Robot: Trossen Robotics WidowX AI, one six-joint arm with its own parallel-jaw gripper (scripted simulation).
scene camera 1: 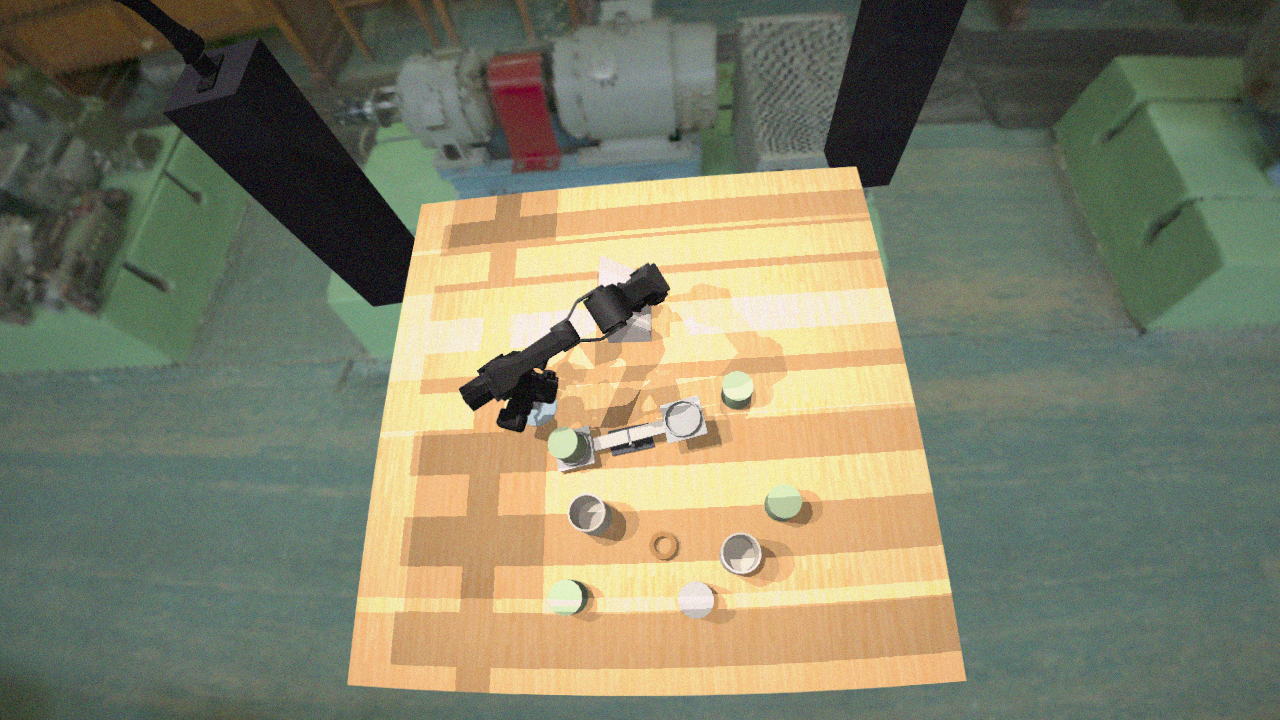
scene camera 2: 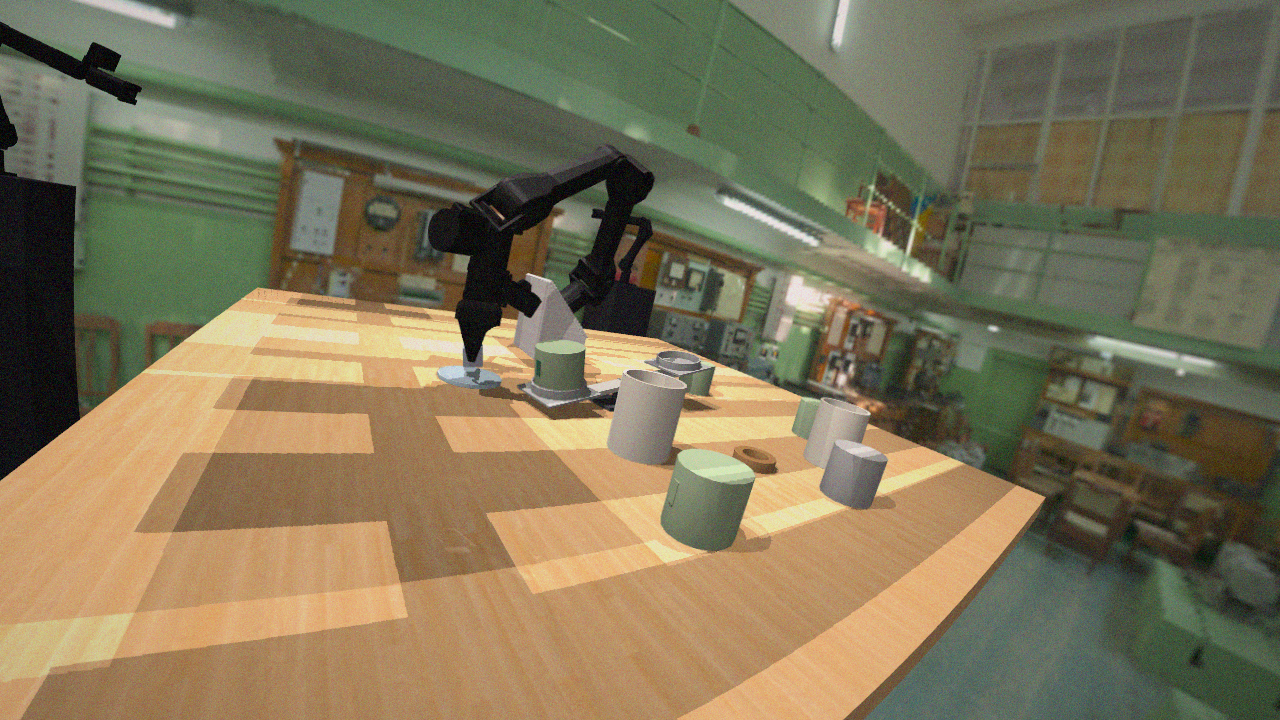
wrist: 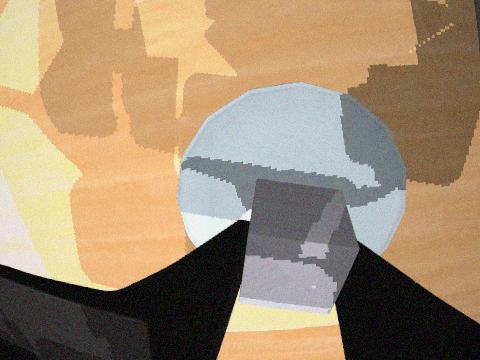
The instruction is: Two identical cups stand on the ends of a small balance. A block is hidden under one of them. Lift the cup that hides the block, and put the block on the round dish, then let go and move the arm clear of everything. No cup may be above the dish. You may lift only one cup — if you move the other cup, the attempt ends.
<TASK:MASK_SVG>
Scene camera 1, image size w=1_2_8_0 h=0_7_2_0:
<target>my gripper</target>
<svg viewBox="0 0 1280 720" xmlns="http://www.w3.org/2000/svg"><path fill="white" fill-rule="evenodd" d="M549 359L536 367L542 371L542 374L537 373L533 369L531 378L524 382L521 392L509 399L506 409L500 408L496 421L499 427L521 433L524 431L528 416L533 410L534 402L554 403L559 378L555 376L556 373L553 370L545 370Z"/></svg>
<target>grey cylinder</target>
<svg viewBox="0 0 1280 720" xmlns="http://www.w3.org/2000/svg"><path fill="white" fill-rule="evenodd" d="M689 582L682 587L679 593L678 603L680 609L689 618L704 617L711 612L714 606L713 593L707 585L700 581Z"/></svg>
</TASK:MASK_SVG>
